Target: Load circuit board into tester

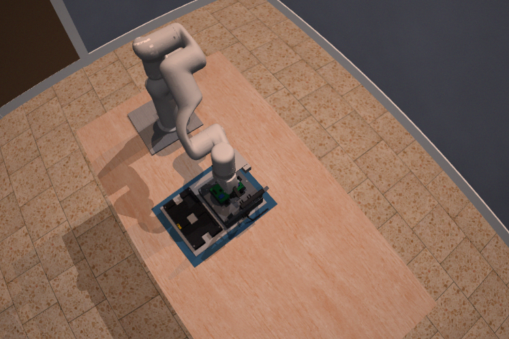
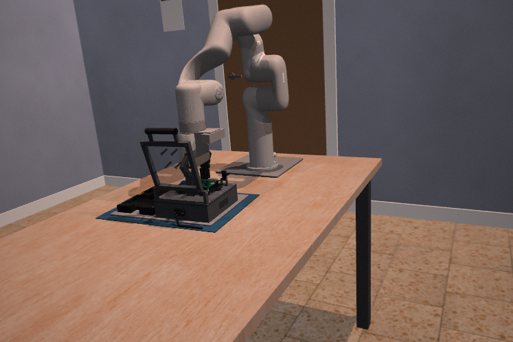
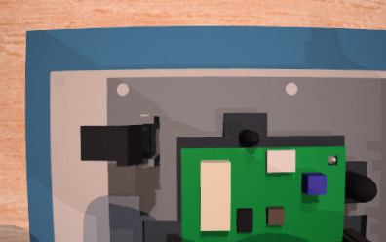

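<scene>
Right now the green circuit board is right at my hand. Also, from my hand: tester lid: 13 cm ahead, 1 cm to the left, 10 cm above.
</scene>
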